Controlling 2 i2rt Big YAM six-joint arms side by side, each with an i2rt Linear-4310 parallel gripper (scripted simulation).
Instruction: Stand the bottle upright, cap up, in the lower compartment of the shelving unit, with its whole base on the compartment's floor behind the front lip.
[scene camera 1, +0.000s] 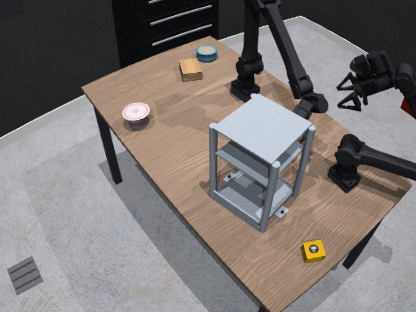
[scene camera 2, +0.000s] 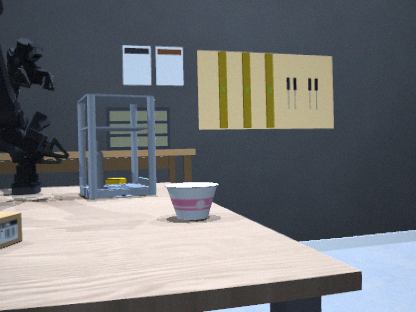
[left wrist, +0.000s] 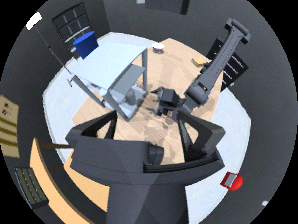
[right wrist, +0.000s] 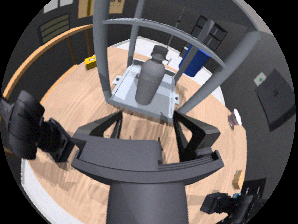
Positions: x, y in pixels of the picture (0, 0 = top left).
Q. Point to my right gripper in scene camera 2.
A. At 64, 159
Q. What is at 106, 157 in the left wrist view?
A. My left gripper.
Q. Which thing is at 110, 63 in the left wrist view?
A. A shelving unit.
